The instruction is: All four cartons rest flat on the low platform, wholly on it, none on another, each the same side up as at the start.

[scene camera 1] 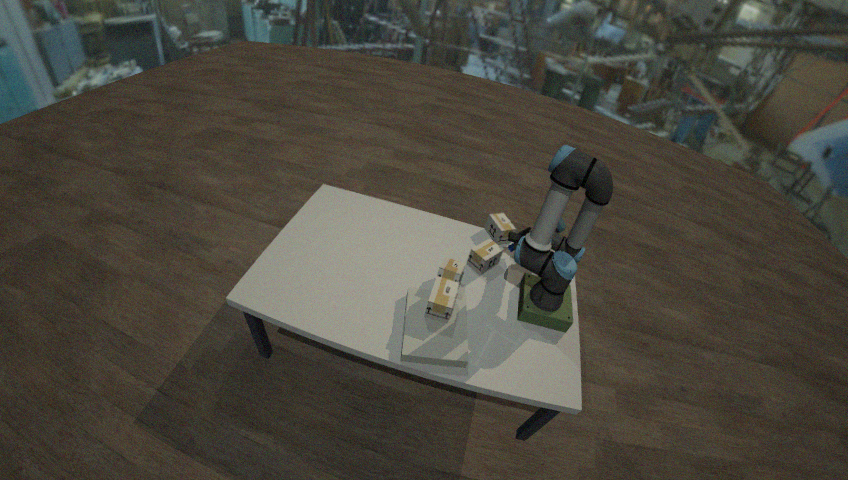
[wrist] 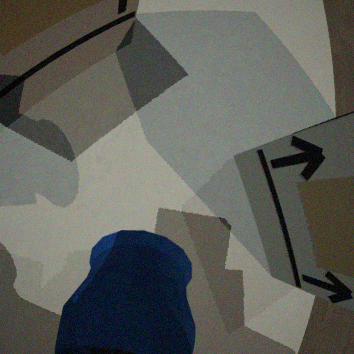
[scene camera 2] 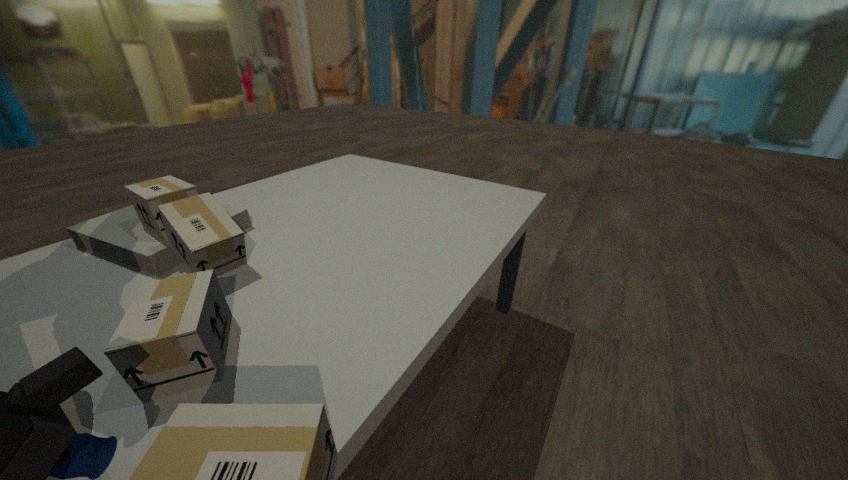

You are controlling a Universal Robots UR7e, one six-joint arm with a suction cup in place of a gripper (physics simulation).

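Pixels of known places: end effector, tool point: (scene camera 1: 510, 248) (wrist: 139, 271) (scene camera 2: 102, 457); arm's base, origin of the base link: (scene camera 1: 545, 298).
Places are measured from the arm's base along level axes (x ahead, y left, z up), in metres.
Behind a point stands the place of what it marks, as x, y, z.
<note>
One carton (scene camera 1: 443, 297) {0.431, 0.223, 0.073} (scene camera 2: 159, 189) {0.426, 0.166, 0.073} stands on the low platform (scene camera 1: 425, 349) {0.436, 0.403, -0.023} (scene camera 2: 113, 248) {0.317, 0.215, -0.035}. A second carton (scene camera 1: 451, 268) {0.435, 0.051, 0.061} (scene camera 2: 205, 221) {0.436, 0.001, 0.040} is close behind it at the platform's edge; I cannot tell how much of its base is on the platform. A third carton (scene camera 1: 484, 255) {0.310, -0.129, 0.024} (scene camera 2: 160, 315) {0.287, -0.198, 0.026} (wrist: 30, 25) {0.256, -0.230, -0.020} stands on the table, off the platform. A fourth carton (scene camera 1: 501, 227) {0.254, -0.373, 0.025} (scene camera 2: 238, 443) {0.264, -0.425, 0.025} (wrist: 330, 215) {0.218, -0.368, -0.011} is off the platform near the table's edge. My blue suction cup (scene camera 1: 511, 247) (scene camera 2: 92, 456) (wrist: 127, 290) is beside the third and fourth cartons, low, with no carton attached.
The white table (scene camera 1: 333, 255) {0.958, 0.060, -0.071} (scene camera 2: 386, 237) {0.734, -0.190, -0.071} carries the green arm base (scene camera 1: 544, 320) {-0.010, 0.101, -0.029} at one end, to the right of the platform in scene camera 1. The folded arm (scene camera 1: 550, 217) {0.132, -0.031, 0.379} rises behind the base. Arm and carton shadows cross the table.
</note>
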